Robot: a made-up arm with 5 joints. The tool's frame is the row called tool. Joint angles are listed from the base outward. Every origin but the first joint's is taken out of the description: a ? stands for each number. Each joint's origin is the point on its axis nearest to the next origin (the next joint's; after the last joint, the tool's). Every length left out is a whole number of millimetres.
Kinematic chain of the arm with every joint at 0, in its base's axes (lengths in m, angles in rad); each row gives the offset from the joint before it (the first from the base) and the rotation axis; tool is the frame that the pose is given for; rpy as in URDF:
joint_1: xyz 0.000 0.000 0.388 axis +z
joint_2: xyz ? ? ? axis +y
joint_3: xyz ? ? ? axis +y
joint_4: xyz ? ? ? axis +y
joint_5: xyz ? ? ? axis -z
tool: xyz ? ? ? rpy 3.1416 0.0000 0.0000
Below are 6 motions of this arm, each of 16 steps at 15 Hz.
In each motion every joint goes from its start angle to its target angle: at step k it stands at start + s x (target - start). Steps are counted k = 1, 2, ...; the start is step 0. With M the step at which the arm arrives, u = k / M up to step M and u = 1 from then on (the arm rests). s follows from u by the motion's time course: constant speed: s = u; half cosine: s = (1 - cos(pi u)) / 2; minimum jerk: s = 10 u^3 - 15 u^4 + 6 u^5.
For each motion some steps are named. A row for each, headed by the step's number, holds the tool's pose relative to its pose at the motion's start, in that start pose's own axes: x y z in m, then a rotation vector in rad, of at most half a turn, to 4 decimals.
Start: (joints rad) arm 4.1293 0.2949 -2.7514 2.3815 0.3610
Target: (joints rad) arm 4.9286 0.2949 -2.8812 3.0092 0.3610
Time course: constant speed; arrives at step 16
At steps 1, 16:
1: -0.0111 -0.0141 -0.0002 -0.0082 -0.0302 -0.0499
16: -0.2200 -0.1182 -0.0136 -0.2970 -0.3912 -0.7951

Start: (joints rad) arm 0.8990 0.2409 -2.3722 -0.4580 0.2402
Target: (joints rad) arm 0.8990 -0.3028 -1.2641 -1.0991 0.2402
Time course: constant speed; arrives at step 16
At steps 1, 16:
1: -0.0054 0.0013 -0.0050 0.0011 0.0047 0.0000
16: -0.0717 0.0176 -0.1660 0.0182 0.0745 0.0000

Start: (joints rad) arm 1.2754 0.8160 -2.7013 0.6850 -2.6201
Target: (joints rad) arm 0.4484 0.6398 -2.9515 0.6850 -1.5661
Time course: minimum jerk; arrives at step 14
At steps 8, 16:
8: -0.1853 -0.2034 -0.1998 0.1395 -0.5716 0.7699
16: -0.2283 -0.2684 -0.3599 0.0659 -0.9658 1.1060

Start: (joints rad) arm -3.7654 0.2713 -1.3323 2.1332 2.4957
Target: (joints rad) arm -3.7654 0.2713 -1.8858 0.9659 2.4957
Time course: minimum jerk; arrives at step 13
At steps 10, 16:
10: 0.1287 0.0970 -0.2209 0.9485 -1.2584 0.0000
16: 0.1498 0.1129 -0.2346 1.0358 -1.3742 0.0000

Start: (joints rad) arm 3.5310 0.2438 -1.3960 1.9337 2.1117
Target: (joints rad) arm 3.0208 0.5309 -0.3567 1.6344 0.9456
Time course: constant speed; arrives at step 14
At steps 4, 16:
4: 0.0254 -0.0775 0.1506 -0.3162 -0.0019 -0.2427
16: 0.0740 0.0279 0.5063 -1.0189 -0.5758 -0.8916

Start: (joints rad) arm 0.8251 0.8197 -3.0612 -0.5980 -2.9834
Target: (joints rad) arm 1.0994 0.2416 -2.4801 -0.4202 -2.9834
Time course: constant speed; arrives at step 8
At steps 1, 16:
1: -0.0097 0.0161 0.0117 -0.0069 0.0240 0.0326
16: -0.1071 0.1105 0.0586 -0.0754 0.1940 0.2538

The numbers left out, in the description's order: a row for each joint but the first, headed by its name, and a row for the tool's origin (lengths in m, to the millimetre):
joint_2: 0.000 0.000 0.000
joint_3: 0.044 0.000 0.235
joint_4: 0.090 0.000 -0.397
joint_5: 0.051 0.000 -0.066
tool: 0.000 0.000 0.000

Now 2 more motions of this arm.
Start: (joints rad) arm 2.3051 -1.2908 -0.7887 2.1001 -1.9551
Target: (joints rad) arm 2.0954 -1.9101 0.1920 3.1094 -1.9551
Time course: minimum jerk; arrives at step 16
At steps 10, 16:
10: 0.0020 -0.0433 0.2031 0.8898 0.4444 0.1377
16: 0.0011 -0.0512 0.2646 1.2105 0.6484 0.1727

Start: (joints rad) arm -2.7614 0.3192 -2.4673 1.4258 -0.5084
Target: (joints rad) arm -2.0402 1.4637 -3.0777 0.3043 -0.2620
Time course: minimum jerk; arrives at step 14
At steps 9, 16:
9: 0.0963 -0.3550 0.2667 0.2308 0.5719 -0.1418
16: 0.0501 -0.5073 0.3074 0.3631 0.7496 -0.1533

